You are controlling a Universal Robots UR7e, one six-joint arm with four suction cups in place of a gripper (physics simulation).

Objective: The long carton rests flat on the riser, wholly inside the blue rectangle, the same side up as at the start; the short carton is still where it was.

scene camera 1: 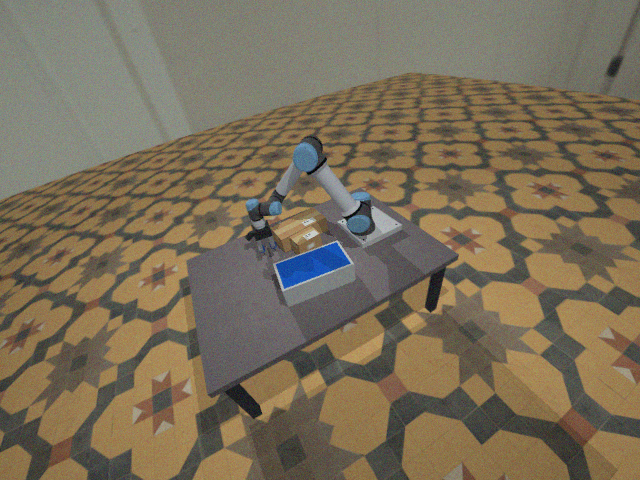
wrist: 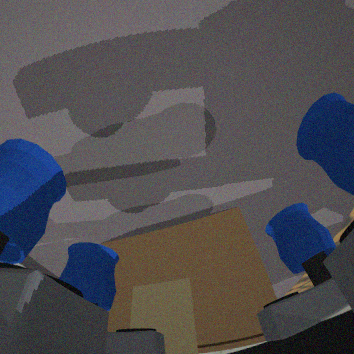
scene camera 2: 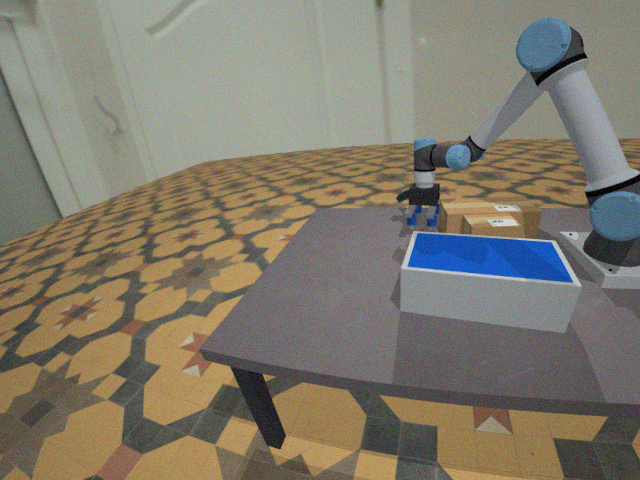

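Labels:
A long carton (scene camera 2: 451,211) is present; the cup of my suction head (wrist: 39,181) is 22 cm from the middle of the long carton and level with it. On the table are a short carton (scene camera 2: 501,224) and a riser with blue rectangle (scene camera 2: 528,283). My suction head holds nothing.

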